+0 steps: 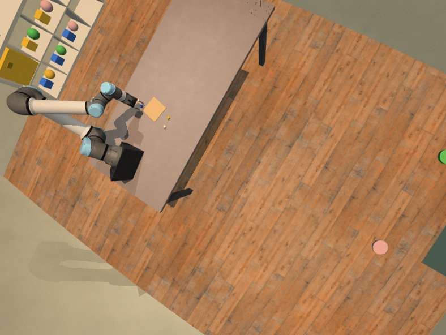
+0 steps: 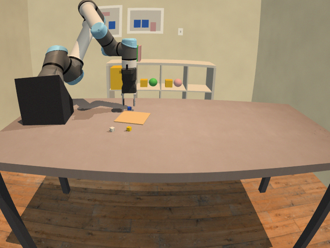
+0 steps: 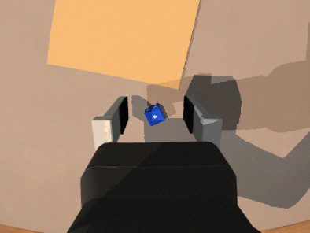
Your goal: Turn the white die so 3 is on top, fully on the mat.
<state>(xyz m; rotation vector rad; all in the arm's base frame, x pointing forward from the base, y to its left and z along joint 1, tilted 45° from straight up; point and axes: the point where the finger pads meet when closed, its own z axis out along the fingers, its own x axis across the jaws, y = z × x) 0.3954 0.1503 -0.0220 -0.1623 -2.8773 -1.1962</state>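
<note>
Right now my hand is 1 cm to the right of the blue die and 4 cm above it. Also, from my hand: yellow die 24 cm to the right, 4 cm below; white die 7 cm behind, 24 cm to the right, 4 cm below; mat 2 cm ahead, 10 cm to the right, 4 cm below.
</note>
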